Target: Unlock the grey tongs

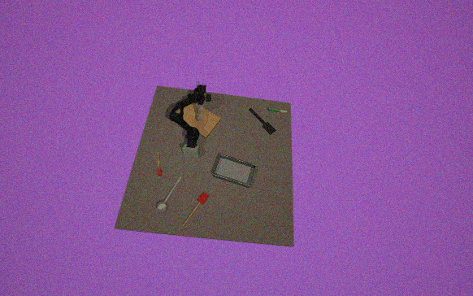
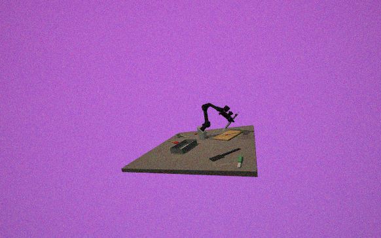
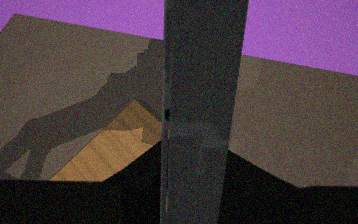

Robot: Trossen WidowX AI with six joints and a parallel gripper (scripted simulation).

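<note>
Now: gripper tip 50 mm below the yellow lock piece. The rest, counted from my gripper tip: red-tipped tool 600 mm to the right, 210 mm behind, 170 mm below; black spatula 600 mm ahead, 170 mm below, 40 mm to the right; wooden board 170 mm below, 100 mm to the right.
</note>
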